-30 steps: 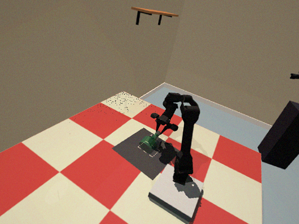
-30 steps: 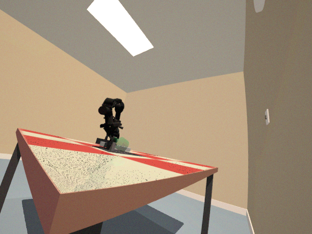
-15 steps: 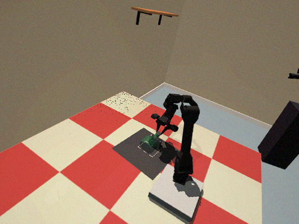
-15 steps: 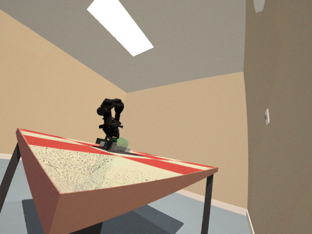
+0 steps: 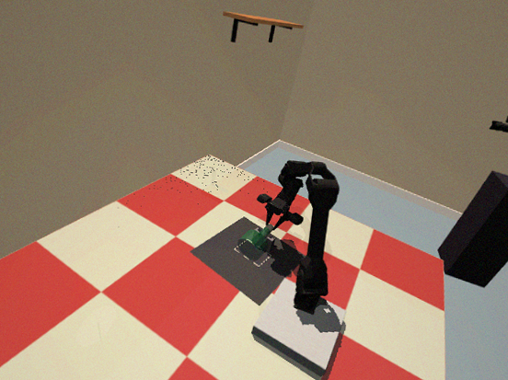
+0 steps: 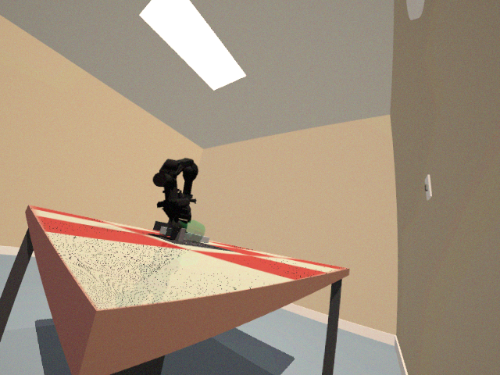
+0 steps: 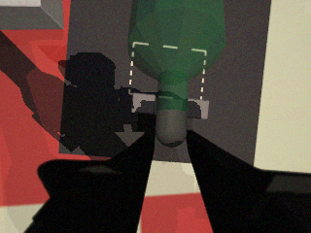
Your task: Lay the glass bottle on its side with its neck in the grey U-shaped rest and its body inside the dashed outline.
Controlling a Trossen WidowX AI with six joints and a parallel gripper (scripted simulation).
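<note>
My gripper tip is 50 mm to the right of the green glass bottle, 20 mm short of it and 10 mm above it. From my gripper tip the other things lie so: dark mat 100 mm to the left, 70 mm below, 30 mm ahead.
</note>
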